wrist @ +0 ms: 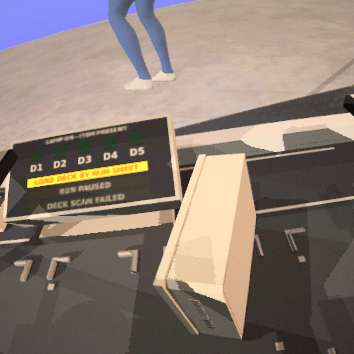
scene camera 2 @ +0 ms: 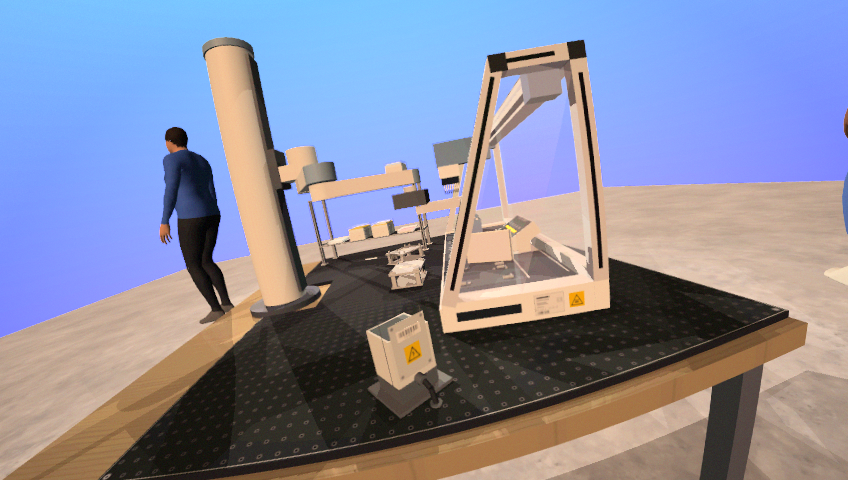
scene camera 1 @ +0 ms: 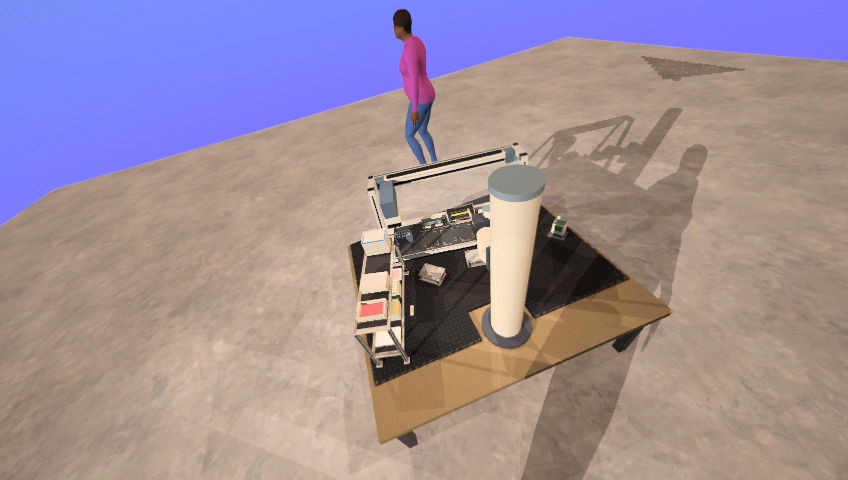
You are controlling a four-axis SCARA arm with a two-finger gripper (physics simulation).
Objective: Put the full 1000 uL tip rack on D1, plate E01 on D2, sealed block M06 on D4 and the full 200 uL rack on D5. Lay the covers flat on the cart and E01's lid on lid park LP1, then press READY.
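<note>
My gripper (scene camera 2: 410, 201) (wrist: 170, 105) is open and empty, its dark fingertips at the left and right edges of the wrist view. It hangs above table height beside the deck; the column hides it in scene camera 1. The deck (scene camera 1: 439, 239) (wrist: 90, 310) shows bare corner locators in the wrist view. The cart (scene camera 1: 376, 264) stands at the mat's left, holding a blue-edged box (scene camera 1: 374, 239), a pale box (scene camera 1: 374, 282), a red-topped item (scene camera 1: 371, 309) and yellow-topped items (scene camera 1: 395, 307). Labels of racks, plate and block are unreadable. The display (wrist: 90, 170) has dark D1–D5 lamps and "LOAD DECK BY RUN SHEET" lit.
A tall pale box (wrist: 212, 220) (scene camera 2: 489, 246) rises from the deck beside the display. A gantry frame (scene camera 1: 443, 166) (scene camera 2: 476, 178) spans the deck. Two low stands (scene camera 1: 432, 273) (scene camera 2: 407, 273) sit on the mat. A small box with a green part (scene camera 1: 558, 227) stands at the far right. People stand beyond the table.
</note>
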